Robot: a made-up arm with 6 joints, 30 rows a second.
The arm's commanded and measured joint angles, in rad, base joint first. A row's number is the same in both.
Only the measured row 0 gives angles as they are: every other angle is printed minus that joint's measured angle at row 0.
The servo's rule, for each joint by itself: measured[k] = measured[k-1] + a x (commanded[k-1-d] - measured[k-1]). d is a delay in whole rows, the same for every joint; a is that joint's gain. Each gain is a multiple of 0.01, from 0.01 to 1. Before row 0 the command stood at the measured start. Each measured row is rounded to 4 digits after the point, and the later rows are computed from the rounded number. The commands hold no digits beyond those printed.
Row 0, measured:
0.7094 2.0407 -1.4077 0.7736 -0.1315 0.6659
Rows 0 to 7, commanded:
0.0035 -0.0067 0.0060 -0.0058 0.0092 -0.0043
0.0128 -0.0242 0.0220 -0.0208 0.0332 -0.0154
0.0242 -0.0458 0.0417 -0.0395 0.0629 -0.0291
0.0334 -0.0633 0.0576 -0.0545 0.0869 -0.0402
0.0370 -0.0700 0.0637 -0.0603 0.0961 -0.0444
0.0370 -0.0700 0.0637 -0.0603 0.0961 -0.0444
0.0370 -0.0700 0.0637 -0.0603 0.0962 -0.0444
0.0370 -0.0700 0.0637 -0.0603 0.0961 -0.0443
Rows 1 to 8, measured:
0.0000 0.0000 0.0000 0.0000 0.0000 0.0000
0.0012 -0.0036 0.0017 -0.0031 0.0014 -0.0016
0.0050 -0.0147 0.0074 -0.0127 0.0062 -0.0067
0.0113 -0.0315 0.0170 -0.0272 0.0147 -0.0150
0.0186 -0.0487 0.0284 -0.0419 0.0255 -0.0243
0.0247 -0.0602 0.0383 -0.0518 0.0361 -0.0317
0.0288 -0.0655 0.0454 -0.0564 0.0451 -0.0364
0.0315 -0.0679 0.0505 -0.0585 0.0528 -0.0394
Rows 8 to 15, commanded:
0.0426 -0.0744 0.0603 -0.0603 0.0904 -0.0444
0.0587 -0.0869 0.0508 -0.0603 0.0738 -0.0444
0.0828 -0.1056 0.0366 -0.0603 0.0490 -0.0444
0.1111 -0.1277 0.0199 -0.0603 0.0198 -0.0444
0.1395 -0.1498 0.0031 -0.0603 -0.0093 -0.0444
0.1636 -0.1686 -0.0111 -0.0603 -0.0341 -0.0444
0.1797 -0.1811 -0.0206 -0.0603 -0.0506 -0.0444
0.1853 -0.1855 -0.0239 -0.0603 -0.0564 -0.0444
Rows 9 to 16, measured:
0.0333 -0.0690 0.0542 -0.0595 0.0593 -0.0412
0.0364 -0.0719 0.0559 -0.0599 0.0640 -0.0424
0.0438 -0.0800 0.0545 -0.0601 0.0655 -0.0431
0.0567 -0.0938 0.0495 -0.0602 0.0630 -0.0436
0.0747 -0.1121 0.0412 -0.0603 0.0565 -0.0439
0.0961 -0.1325 0.0305 -0.0603 0.0466 -0.0441
0.1184 -0.1520 0.0189 -0.0603 0.0345 -0.0442
0.1386 -0.1677 0.0078 -0.0603 0.0217 -0.0443

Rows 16 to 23, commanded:
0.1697 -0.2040 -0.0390 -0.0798 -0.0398 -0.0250
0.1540 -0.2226 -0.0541 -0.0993 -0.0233 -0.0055
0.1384 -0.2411 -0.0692 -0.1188 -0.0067 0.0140
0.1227 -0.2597 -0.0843 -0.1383 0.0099 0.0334
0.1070 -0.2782 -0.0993 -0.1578 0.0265 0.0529
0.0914 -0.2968 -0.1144 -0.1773 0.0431 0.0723
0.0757 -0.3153 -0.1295 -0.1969 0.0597 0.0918
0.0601 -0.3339 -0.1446 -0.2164 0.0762 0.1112
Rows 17 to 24, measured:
0.1540 -0.1773 -0.0011 -0.0603 0.0100 -0.0443
0.1592 -0.1917 -0.0117 -0.0708 0.0025 -0.0372
0.1575 -0.2084 -0.0236 -0.0862 -0.0014 -0.0255
0.1512 -0.2261 -0.0364 -0.1038 -0.0022 -0.0109
0.1418 -0.2442 -0.0498 -0.1224 -0.0004 0.0055
0.1303 -0.2626 -0.0637 -0.1415 0.0036 0.0230
0.1175 -0.2811 -0.0779 -0.1608 0.0095 0.0412
0.1037 -0.2996 -0.0923 -0.1803 0.0170 0.0599

